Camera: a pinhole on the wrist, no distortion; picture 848 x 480 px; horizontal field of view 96.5 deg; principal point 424.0 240.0 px. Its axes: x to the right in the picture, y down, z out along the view. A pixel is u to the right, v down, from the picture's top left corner.
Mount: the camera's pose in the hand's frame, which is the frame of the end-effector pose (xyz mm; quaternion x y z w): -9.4 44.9 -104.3 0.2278 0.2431 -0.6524 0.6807
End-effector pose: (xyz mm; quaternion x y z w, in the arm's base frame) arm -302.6 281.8 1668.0 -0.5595 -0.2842 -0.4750 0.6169
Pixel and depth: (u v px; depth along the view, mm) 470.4 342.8 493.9
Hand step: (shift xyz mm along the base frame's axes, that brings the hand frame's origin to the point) -177.6 216.7 306.1
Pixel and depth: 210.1 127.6 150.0
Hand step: 5.3 76.0 -37.5
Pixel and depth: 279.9 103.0 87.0
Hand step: -4.6 -5.7 -43.8
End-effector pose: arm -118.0 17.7 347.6 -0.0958 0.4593 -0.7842 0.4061
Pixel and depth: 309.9 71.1 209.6
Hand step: 92.7 17.5 110.5
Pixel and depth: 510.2 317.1 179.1
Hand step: -71.1 -6.6 75.3
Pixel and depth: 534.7 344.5 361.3
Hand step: -153.9 -82.7 244.9
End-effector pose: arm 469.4 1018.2 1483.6 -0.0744 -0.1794 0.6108 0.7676
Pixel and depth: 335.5 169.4 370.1
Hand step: 11.8 -121.0 248.9
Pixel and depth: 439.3 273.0 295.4
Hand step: 97.2 -22.7 163.4
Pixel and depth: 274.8 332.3 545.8
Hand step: -27.7 52.7 486.7
